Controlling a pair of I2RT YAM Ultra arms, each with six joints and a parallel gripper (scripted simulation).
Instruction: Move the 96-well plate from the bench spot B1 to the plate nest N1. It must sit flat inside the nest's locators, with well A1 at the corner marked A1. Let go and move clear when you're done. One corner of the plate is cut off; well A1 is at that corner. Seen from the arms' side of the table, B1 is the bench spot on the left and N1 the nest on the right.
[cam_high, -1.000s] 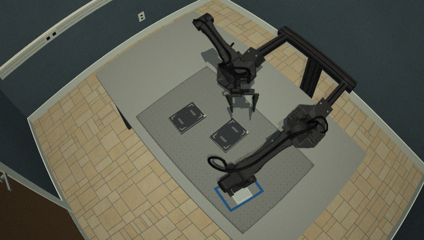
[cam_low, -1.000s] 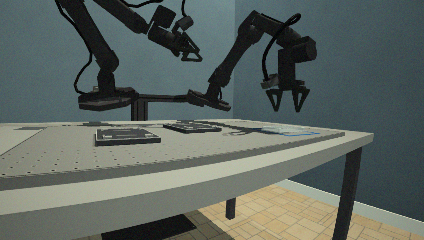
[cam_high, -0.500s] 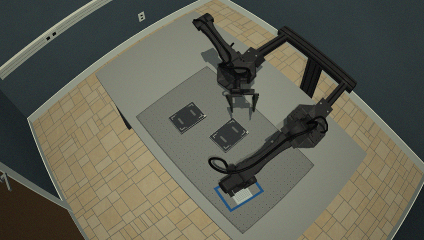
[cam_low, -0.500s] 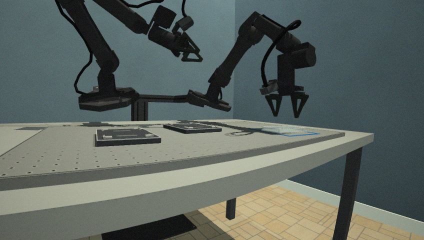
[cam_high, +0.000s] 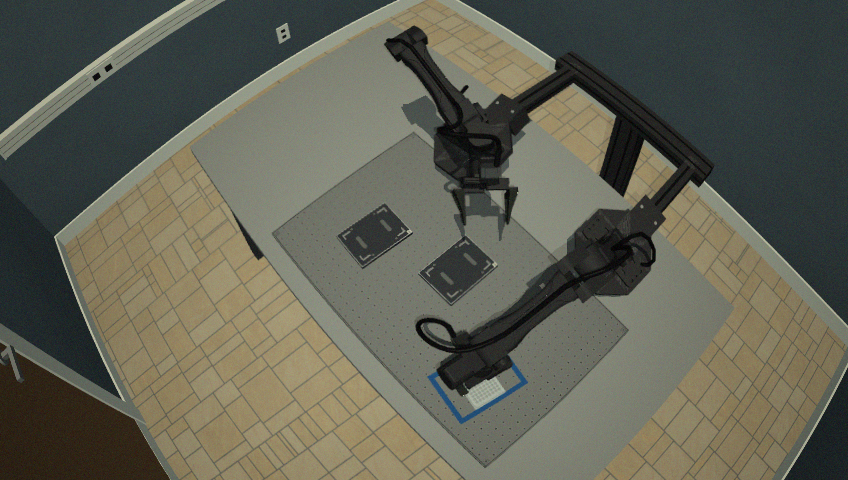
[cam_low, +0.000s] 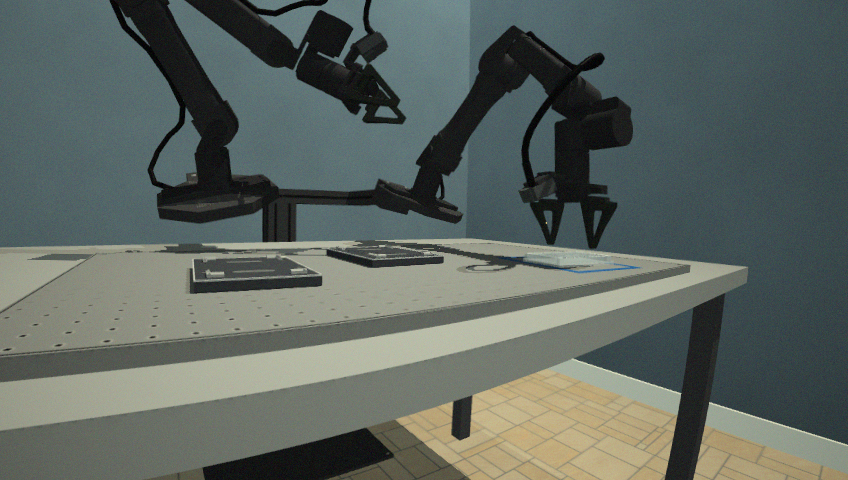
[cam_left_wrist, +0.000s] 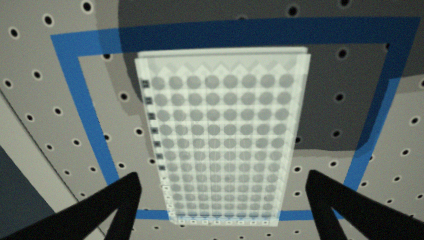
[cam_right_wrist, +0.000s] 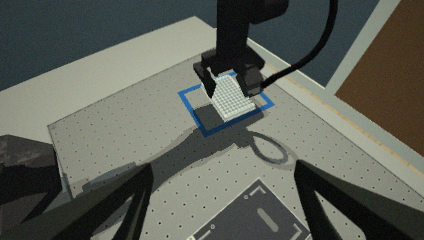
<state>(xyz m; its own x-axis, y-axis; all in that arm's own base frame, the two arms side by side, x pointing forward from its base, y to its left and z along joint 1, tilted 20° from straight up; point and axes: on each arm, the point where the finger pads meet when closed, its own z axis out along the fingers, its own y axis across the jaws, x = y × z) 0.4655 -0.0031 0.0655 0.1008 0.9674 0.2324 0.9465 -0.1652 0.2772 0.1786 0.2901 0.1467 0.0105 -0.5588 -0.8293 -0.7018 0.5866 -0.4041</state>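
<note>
My left gripper is now 30 mm above the 96-well plate. Also, from my left hand: A1 label (260 mm behind, 180 mm to the right, 20 mm below).
</note>
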